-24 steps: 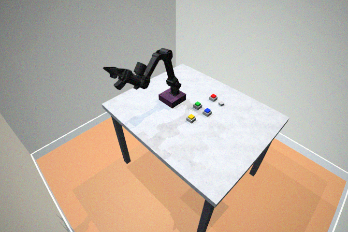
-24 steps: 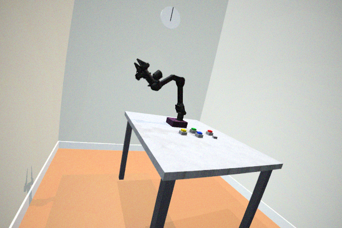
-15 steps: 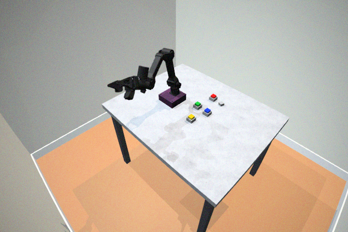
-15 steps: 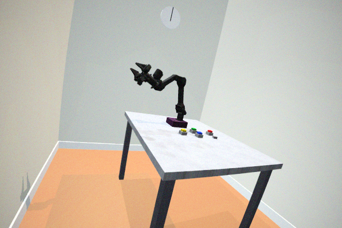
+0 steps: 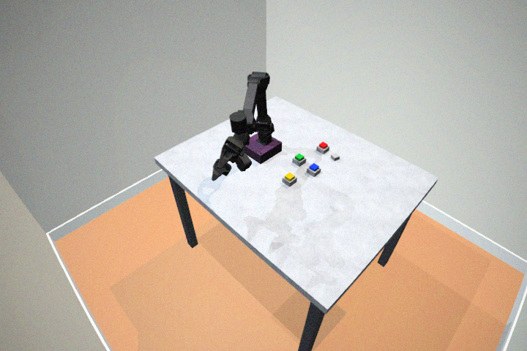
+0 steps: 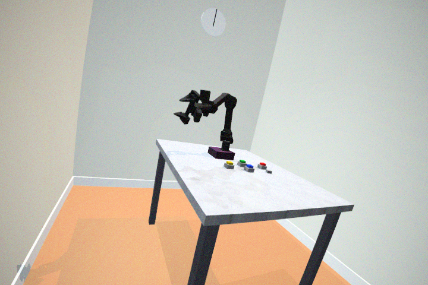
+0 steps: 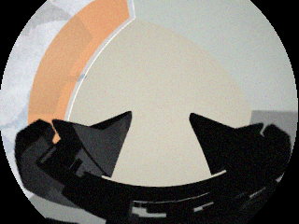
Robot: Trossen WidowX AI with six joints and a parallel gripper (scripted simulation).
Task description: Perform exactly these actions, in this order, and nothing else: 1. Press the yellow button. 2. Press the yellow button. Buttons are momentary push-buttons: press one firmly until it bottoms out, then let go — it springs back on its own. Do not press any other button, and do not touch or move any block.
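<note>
Right now my gripper tip is 390 mm to the right of the yellow button, 270 mm above it and 10 mm past it. From my gripper tip the other things lie so: blue button 520 mm to the left, 270 mm below, 20 mm ahead; green button 530 mm to the left, 270 mm below, 80 mm behind; red button 690 mm to the left, 270 mm below, 50 mm behind.
</note>
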